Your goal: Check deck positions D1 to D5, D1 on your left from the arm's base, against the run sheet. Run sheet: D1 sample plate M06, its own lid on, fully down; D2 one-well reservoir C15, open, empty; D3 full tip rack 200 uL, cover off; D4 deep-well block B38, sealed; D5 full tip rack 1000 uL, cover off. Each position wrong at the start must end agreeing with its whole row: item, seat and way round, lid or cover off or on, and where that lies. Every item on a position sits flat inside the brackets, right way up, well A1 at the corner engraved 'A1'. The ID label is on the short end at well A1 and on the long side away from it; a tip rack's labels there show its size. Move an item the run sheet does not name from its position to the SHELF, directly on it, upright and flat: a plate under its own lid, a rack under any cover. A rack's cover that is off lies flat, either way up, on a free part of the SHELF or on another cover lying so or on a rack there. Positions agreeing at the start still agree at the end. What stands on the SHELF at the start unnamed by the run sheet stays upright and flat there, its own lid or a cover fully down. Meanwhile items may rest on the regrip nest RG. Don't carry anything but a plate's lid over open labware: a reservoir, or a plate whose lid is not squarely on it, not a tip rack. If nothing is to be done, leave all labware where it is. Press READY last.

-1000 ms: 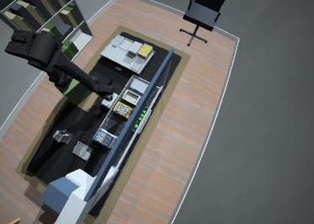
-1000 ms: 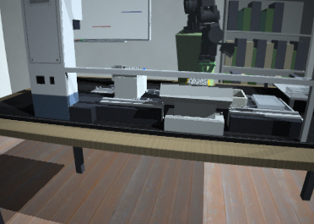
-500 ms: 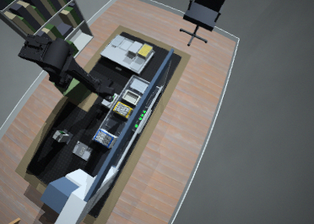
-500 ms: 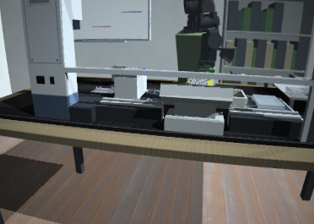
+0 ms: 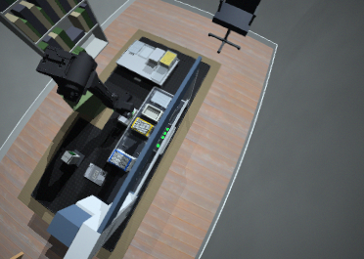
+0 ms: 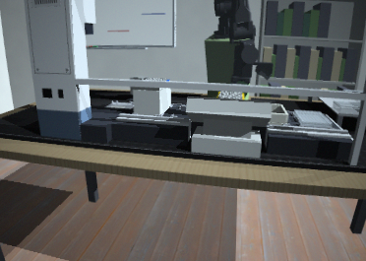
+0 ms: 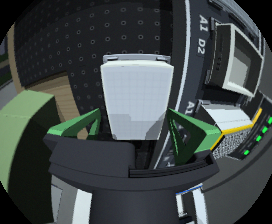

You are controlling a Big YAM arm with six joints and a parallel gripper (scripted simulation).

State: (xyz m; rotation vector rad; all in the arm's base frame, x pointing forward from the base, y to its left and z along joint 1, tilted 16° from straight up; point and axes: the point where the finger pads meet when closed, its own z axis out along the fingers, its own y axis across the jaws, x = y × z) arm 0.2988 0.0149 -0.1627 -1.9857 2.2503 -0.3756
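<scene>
Right now the sealed block is 30 mm below my hand. Round my hand: reservoir (180 mm ahead, 70 mm to the left); blue tip rack (120 mm ahead, 300 mm to the right, 60 mm above); yellow tip rack (150 mm ahead, 50 mm to the right, 30 mm above).
</scene>
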